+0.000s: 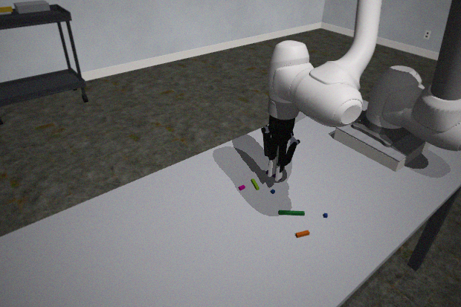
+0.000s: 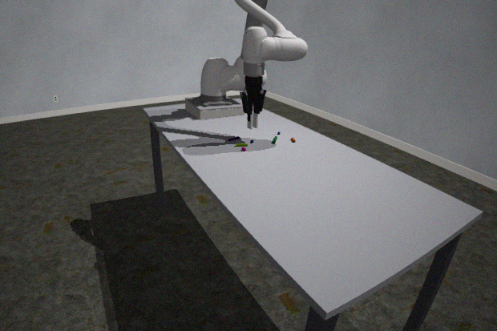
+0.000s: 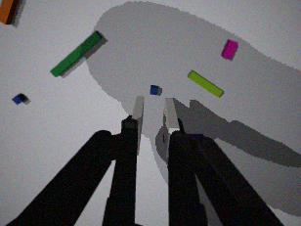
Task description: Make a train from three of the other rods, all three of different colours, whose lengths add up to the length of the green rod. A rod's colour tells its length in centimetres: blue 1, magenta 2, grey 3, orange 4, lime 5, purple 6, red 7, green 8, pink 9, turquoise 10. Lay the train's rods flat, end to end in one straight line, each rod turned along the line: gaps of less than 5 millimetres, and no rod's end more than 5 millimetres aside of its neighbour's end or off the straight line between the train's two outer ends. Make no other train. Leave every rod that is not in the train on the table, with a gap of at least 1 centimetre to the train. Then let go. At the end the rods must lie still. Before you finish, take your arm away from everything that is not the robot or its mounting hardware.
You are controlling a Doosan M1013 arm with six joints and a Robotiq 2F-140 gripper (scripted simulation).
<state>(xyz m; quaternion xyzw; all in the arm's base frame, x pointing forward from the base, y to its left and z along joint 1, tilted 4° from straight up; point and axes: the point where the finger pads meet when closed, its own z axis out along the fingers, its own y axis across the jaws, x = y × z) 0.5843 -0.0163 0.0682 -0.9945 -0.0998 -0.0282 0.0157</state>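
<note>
Right now my hand is 10 cm above the magenta rod, 8 cm short of it and 7 cm to the left of it. Also, from my hand: lime rod: 10 cm below, 6 cm to the right, 3 cm ahead; then purple rod: 10 cm below, 6 cm to the right, 6 cm behind; then green rod: 11 cm to the left, 10 cm below, 2 cm ahead.
</note>
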